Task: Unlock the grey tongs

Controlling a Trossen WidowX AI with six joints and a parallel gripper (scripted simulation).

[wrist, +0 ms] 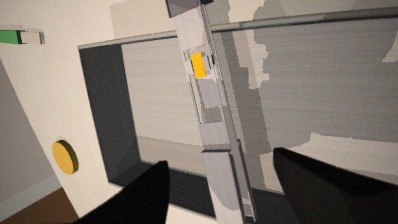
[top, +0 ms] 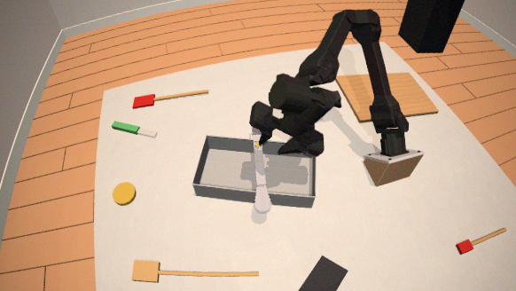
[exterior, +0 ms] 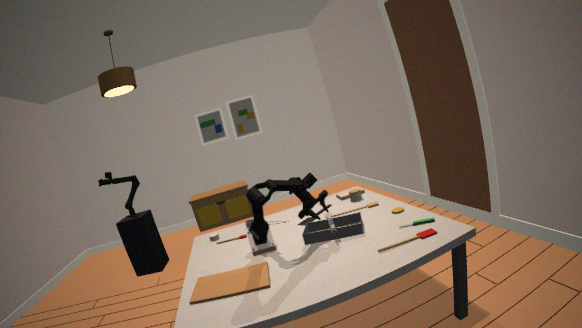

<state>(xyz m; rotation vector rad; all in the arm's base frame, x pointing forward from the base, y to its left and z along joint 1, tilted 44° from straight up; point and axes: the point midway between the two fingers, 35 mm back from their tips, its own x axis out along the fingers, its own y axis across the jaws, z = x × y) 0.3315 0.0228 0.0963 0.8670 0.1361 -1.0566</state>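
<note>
The yellow lock piece lies 50 mm to the right of my gripper tip, 40 mm below it and 20 mm ahead of it. Also, from my gripper tip: grey roasting tin 80 mm below, 30 mm ahead; black slab 380 mm to the left, 110 mm below; green-handled tool 390 mm ahead, 240 mm to the right, 100 mm below.
</note>
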